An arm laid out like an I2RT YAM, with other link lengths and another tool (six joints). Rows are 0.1 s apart.
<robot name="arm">
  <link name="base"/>
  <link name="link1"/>
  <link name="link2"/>
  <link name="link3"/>
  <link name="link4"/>
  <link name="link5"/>
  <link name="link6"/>
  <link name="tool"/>
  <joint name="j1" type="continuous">
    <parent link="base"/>
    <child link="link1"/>
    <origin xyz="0 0 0.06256" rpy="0 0 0"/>
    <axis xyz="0 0 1"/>
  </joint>
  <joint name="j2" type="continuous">
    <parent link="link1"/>
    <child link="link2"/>
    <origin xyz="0.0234 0.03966 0.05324" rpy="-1.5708 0 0"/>
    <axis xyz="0 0 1"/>
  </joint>
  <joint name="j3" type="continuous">
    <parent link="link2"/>
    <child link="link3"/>
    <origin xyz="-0.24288 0 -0.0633" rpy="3.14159 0 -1.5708"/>
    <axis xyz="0 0 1"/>
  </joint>
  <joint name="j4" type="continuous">
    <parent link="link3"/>
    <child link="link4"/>
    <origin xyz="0.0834 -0.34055 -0.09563" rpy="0 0 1.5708"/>
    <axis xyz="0 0 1"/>
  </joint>
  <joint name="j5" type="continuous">
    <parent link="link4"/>
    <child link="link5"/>
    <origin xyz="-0.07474 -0.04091 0.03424" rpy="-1.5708 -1.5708 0"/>
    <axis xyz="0 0 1"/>
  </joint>
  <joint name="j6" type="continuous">
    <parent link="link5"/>
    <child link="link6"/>
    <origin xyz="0 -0.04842 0.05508" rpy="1.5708 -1.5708 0"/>
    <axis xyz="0 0 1"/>
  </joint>
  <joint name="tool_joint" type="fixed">
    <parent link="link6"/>
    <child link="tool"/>
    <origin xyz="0.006 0.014 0.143" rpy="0.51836 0 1.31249"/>
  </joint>
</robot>
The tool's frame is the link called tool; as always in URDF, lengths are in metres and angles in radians. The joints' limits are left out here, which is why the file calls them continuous.
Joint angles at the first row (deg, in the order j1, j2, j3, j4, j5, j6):
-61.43 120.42 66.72 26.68 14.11 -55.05
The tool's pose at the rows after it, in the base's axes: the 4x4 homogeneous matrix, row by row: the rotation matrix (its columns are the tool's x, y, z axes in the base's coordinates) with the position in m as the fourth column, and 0 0 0 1 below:
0.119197, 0.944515, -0.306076, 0.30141; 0.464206, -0.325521, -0.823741, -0.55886; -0.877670, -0.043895, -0.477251, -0.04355; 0, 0, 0, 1
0.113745, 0.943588, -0.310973, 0.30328; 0.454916, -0.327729, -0.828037, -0.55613; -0.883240, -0.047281, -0.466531, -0.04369; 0, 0, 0, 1
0.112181, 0.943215, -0.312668, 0.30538; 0.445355, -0.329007, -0.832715, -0.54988; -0.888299, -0.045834, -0.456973, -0.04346; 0, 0, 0, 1
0.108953, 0.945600, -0.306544, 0.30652; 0.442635, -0.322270, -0.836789, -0.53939; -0.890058, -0.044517, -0.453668, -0.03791; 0, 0, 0, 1
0.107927, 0.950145, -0.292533, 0.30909; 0.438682, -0.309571, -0.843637, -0.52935; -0.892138, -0.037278, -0.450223, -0.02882; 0, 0, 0, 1
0.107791, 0.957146, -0.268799, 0.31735; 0.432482, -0.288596, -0.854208, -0.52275; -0.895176, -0.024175, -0.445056, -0.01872; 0, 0, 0, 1
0.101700, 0.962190, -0.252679, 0.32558; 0.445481, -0.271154, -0.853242, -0.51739; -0.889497, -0.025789, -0.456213, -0.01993; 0, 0, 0, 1
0.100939, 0.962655, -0.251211, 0.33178; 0.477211, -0.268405, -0.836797, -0.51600; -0.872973, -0.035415, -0.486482, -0.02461; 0, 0, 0, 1
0.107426, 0.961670, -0.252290, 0.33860; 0.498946, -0.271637, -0.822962, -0.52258; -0.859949, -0.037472, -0.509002, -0.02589; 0, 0, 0, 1
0.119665, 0.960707, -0.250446, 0.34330; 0.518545, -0.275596, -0.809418, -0.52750; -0.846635, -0.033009, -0.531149, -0.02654; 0, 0, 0, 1
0.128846, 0.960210, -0.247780, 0.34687; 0.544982, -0.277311, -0.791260, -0.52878; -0.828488, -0.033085, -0.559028, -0.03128; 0, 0, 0, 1
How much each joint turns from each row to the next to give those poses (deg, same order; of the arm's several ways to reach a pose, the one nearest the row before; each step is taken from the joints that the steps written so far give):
0.37 0.00 -0.04 0.30 0.22 -0.30
0.53 -0.04 -0.49 0.83 0.85 -0.31
0.70 -0.61 -1.31 1.18 0.85 -0.04
0.65 -2.37 -2.38 0.22 0.26 0.00
0.64 -2.77 -2.30 -0.02 -0.17 0.02
0.83 -1.84 -0.96 -0.09 -0.50 0.02
0.78 -0.04 0.24 -0.91 -0.42 0.35
0.48 0.83 1.80 -3.00 -0.15 1.22
0.11 1.81 3.27 -2.82 -0.18 1.14
-0.04 1.27 2.47 -2.29 -0.41 1.29
0.00 1.16 1.86 -2.28 -0.59 1.38

